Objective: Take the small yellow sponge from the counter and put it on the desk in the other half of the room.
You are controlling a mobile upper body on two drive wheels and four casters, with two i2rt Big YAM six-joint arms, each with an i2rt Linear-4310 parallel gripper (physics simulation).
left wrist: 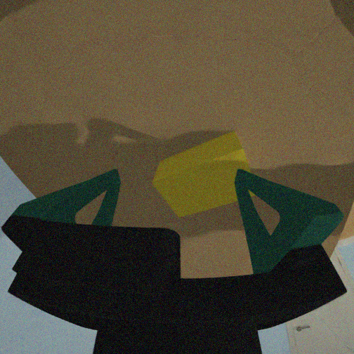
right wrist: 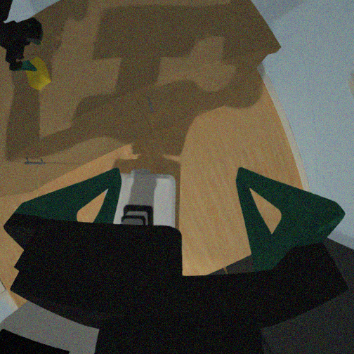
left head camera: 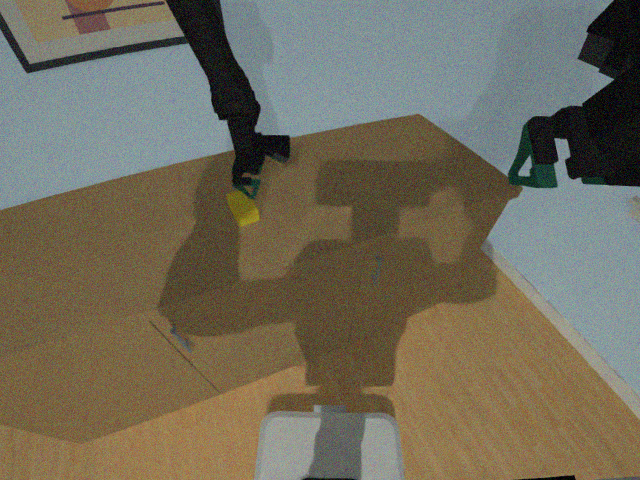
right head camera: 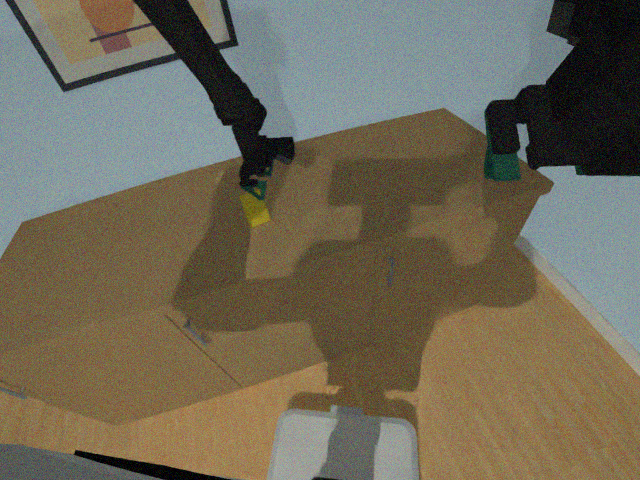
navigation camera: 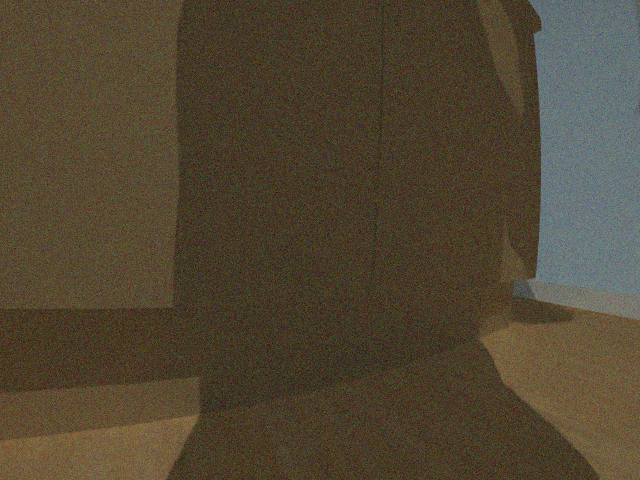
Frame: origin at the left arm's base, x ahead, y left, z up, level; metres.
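Seen in the pictures: left gripper, between the fingertips: [left head camera: 254, 186] [right head camera: 265, 187]; right gripper, between the fingertips: [left head camera: 546, 178] [right head camera: 531, 170].
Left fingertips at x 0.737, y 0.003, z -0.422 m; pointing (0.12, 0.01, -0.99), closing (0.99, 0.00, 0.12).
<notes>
Offsets run from my left fingertips to a thing's top centre. "*": to the spot under its first point. Level surfaces: height alone.
The small yellow sponge @(0.027 m back, 0.039 m left, 0.033 m down) [left head camera: 242, 209] [right head camera: 255, 210] [left wrist: 202, 177] [right wrist: 38, 75] lies on the brown counter @(0.078 m down) [left head camera: 118, 222] [right head camera: 129, 222] [left wrist: 175, 65], in the robot's shadow. My left gripper [left wrist: 177, 175] is open just above and beside the sponge. In the left wrist view the sponge shows between the fingertips, close to the right-hand finger, which covers its edge. My right gripper [right wrist: 178, 173] is open and empty, held high near the counter's right end in the head views. The desk does not show in these views.
A framed picture [left head camera: 108, 49] [right head camera: 149, 64] hangs on the pale blue wall [left head camera: 361, 62] behind the counter. Cabinet doors with handles [left head camera: 180, 338] [right head camera: 196, 331] face the robot. Wooden floor @(0.988 m down) [left head camera: 491, 372] [right head camera: 516, 372] lies at the right. The counter's front @(* 0.137 m back, 0.230 m right, 0.707 m down) [navigation camera: 310, 180] stands close before the navigation camera.
</notes>
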